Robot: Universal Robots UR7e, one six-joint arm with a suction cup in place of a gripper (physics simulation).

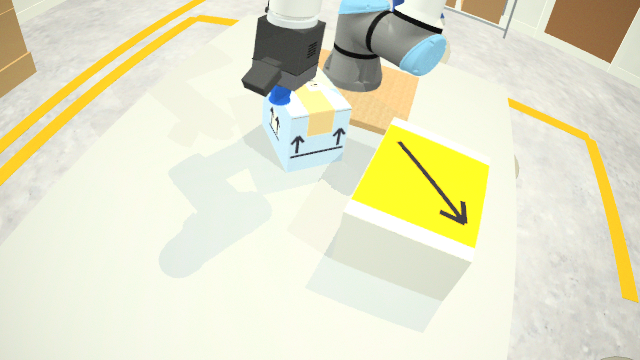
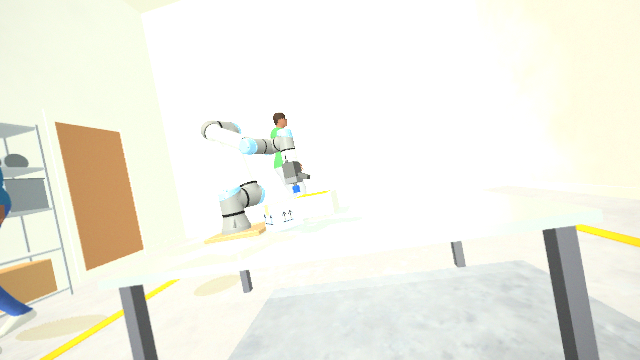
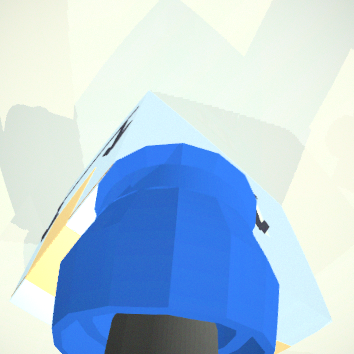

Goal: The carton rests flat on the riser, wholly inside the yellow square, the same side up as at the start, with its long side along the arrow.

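The pale blue carton (image 1: 308,134) (image 2: 281,216) (image 3: 158,119) stands on the table to the left of the riser, with tan tape over its top and up-arrows on its sides. The riser (image 1: 393,263) (image 2: 321,203) is a white block topped by the yellow square (image 1: 402,178), which bears a black arrow (image 1: 431,181) pointing to the front right. Nothing lies on the square. My blue suction cup (image 1: 279,94) (image 2: 296,189) (image 3: 168,228) hangs over the carton's back left top corner, a little above it, and holds nothing.
The arm's base (image 1: 353,67) stands on a wooden plate (image 1: 384,103) behind the carton and riser. The table's right edge runs close past the riser. A person in green (image 2: 279,134) stands behind the arm. A shelf rack (image 2: 44,178) stands at the far left.
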